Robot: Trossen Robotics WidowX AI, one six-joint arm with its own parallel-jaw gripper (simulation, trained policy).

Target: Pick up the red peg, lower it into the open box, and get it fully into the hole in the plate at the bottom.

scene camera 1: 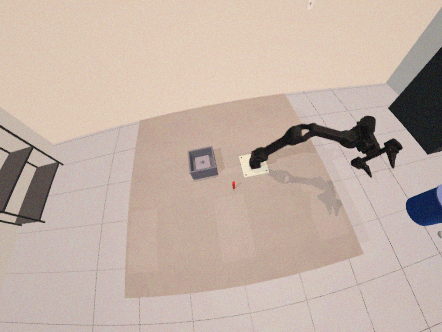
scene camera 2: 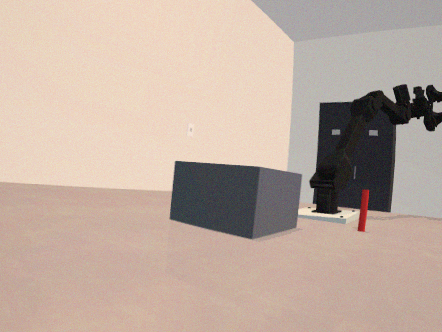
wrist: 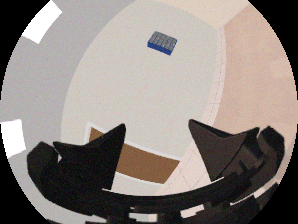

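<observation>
The gripper [scene camera 1: 381, 173] appears again in the wrist view [wrist: 157, 125]. A grey box [scene camera 2: 252, 202] is part of the scene as well, though in the wrist view the box is out of frame.
</observation>
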